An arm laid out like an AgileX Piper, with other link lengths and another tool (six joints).
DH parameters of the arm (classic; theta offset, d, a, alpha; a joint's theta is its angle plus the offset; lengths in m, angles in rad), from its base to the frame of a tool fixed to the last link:
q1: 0 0.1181 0 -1.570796
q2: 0.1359 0 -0.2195 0
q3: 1.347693 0 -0.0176 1.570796
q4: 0 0.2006 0 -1.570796
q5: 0 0 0 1.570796
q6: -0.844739 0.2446 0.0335 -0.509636
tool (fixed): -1.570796 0.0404 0 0
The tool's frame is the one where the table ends.
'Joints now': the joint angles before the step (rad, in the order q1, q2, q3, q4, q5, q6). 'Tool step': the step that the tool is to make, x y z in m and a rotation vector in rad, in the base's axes. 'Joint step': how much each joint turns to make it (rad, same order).
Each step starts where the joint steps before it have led.
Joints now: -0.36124, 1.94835, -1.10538, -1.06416, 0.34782, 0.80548
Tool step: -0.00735, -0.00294, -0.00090, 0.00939, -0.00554, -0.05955
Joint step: -0.00104, 0.00002, 0.00000, -0.00135, 0.02990, 0.05273
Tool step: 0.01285, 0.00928, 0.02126, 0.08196, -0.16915, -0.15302
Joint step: 0.00753, -0.06945, 0.00002, 0.03662, -0.00367, 0.18437
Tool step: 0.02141, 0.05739, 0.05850, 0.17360, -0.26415, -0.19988
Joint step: 0.14323, -0.20657, 0.00000, 0.19107, 0.12098, 0.21844
